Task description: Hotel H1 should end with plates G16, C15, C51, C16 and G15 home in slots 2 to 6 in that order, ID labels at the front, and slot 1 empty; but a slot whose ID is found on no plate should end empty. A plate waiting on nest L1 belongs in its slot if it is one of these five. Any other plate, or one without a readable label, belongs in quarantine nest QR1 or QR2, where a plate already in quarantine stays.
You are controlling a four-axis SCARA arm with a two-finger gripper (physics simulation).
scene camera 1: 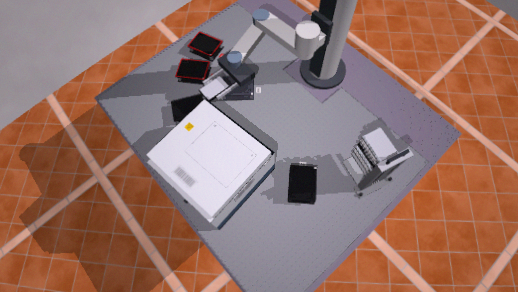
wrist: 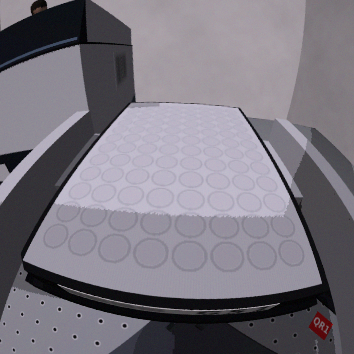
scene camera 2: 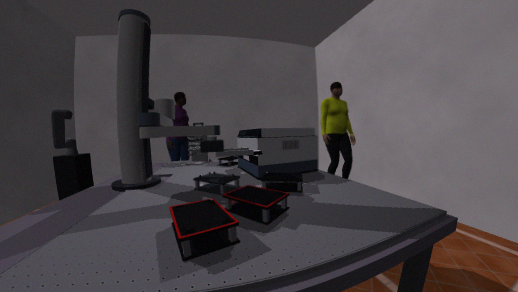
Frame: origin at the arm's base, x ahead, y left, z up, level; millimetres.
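Seen in the pictures: gripper, between the fingertips: (scene camera 1: 210, 90) (wrist: 181, 125) (scene camera 2: 250, 150); arm's base, origin of its link: (scene camera 1: 322, 70) (scene camera 2: 137, 184).
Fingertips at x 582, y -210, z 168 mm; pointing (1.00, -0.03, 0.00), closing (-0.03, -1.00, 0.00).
Observation:
Offsets run from my fingertips to a thing's top centre. "pt": to the spot under its first point.
My gripper (scene camera 1: 215, 88) (scene camera 2: 239, 151) (wrist: 181, 125) is shut on a white-topped well plate @(23 mm back, 1 mm left, 2 mm up) (scene camera 1: 212, 87) (scene camera 2: 231, 152) (wrist: 175, 200), its fingers along the long sides. The plate is held level above the table; its label is unreadable. A red QR1 tag @(108 mm back, 166 mm right, 155 mm down) (wrist: 320, 325) shows at the wrist view's lower right. The two red-rimmed quarantine nests @(pt 197 mm back, 336 mm right, 105 mm down) (scene camera 1: 205, 44) @(pt 44 mm back, 242 mm right, 106 mm down) (scene camera 1: 193, 69) (scene camera 2: 202, 217) (scene camera 2: 256, 195) show dark tops with no plate on them. Hotel H1 (scene camera 1: 371, 173) stands at the right with a stack of plates; their labels are unreadable. Which nest is L1 cannot be told.
A large white device @(215 mm ahead, 291 mm left, 100 mm up) (scene camera 1: 210, 160) (scene camera 2: 280, 145) (wrist: 40, 95) stands beside the held plate. A dark nest @(153 mm back, 3 mm left, 95 mm down) (scene camera 1: 243, 93) (scene camera 2: 216, 179) is partly under the gripper. Another dark nest @(118 mm ahead, 70 mm right, 102 mm down) (scene camera 1: 186, 107) (scene camera 2: 282, 180) is beside the device. A black nest @(33 mm back, 600 mm left, 101 mm down) (scene camera 1: 302, 184) stands between device and hotel.

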